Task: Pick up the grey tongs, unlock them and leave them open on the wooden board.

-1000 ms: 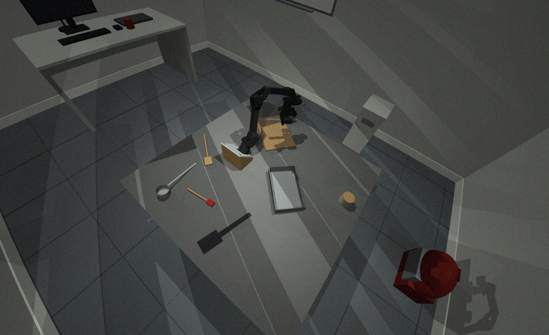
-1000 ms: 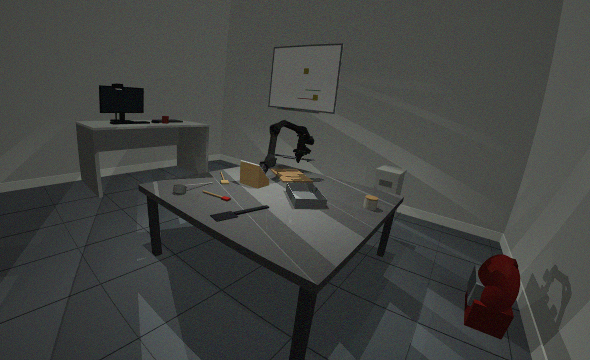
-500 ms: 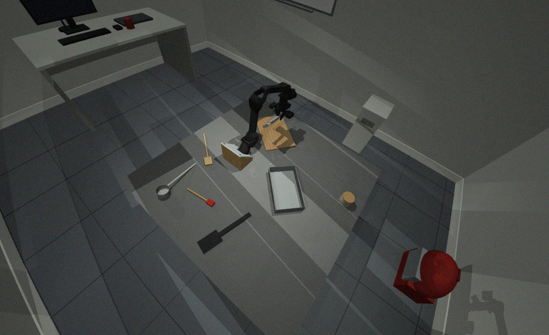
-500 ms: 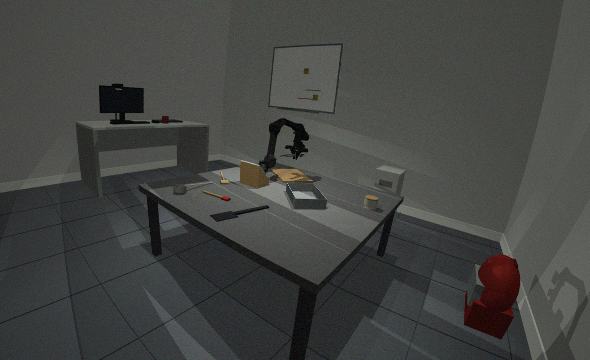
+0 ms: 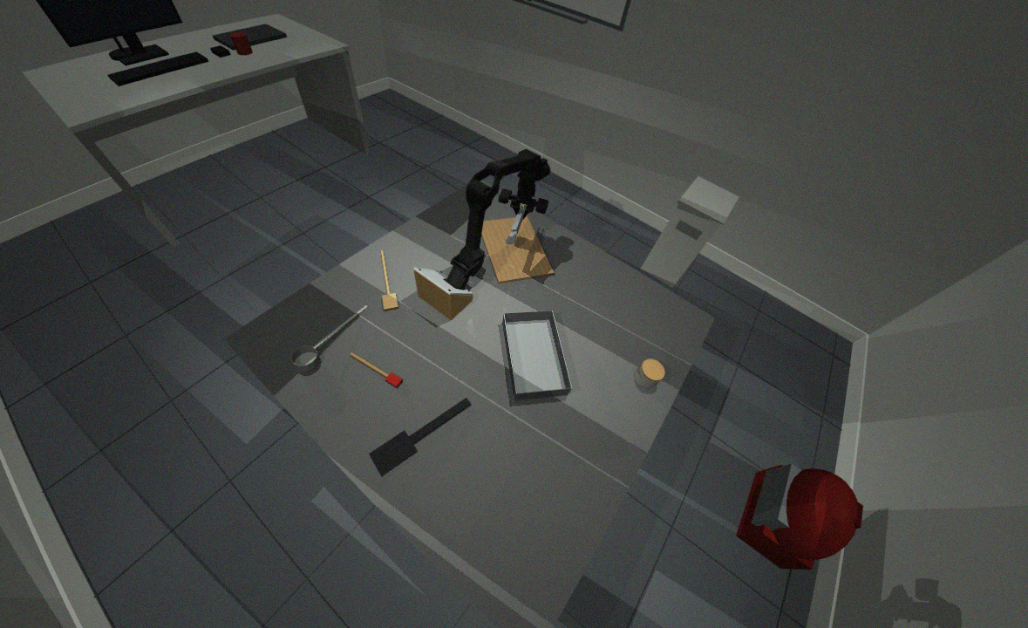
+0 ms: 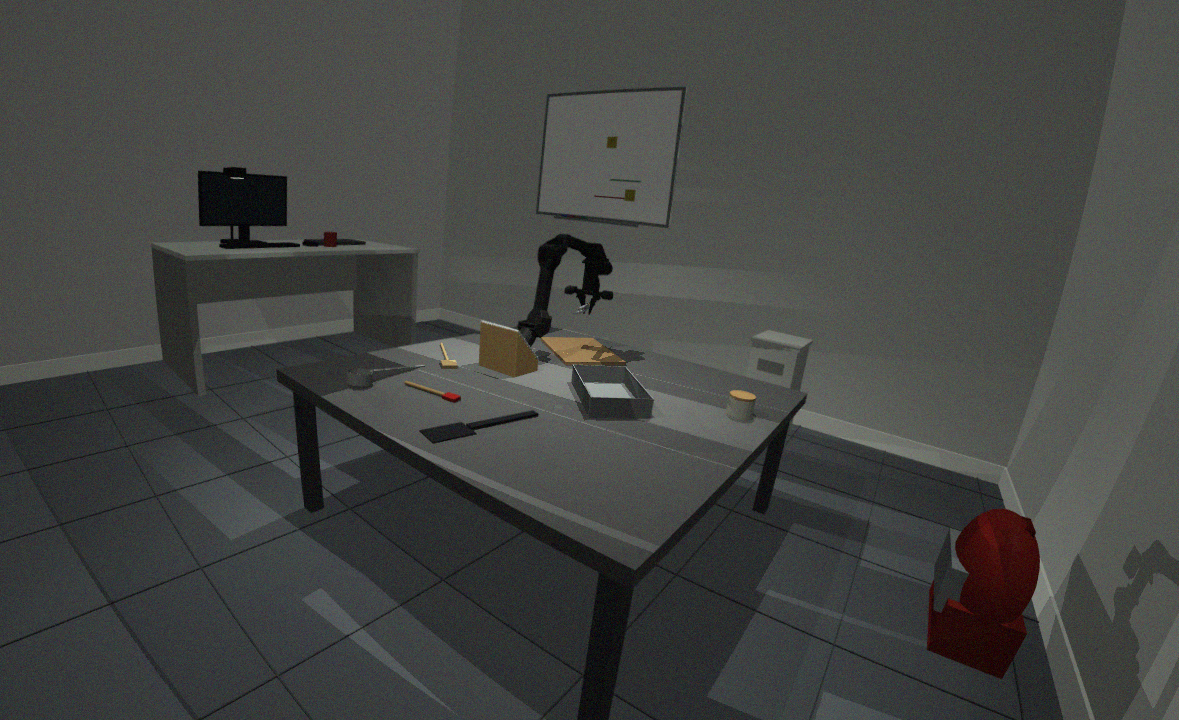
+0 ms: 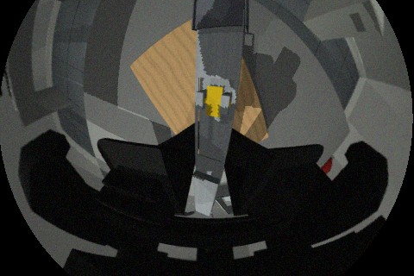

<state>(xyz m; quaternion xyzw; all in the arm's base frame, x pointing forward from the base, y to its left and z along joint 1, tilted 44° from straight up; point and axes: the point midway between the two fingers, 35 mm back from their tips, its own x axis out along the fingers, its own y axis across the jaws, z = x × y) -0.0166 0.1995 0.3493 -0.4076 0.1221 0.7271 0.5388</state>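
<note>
My gripper tip is now 20 mm past the yellow lock piece, 30 mm to the right of it and 40 mm below it. Round my gripper tip: red-tipped spatula: 90 mm ahead, 770 mm to the right, 150 mm below; then wooden board: 20 mm to the right, 150 mm below; then roasting tin: 400 mm ahead, 370 mm to the right, 130 mm below.
</note>
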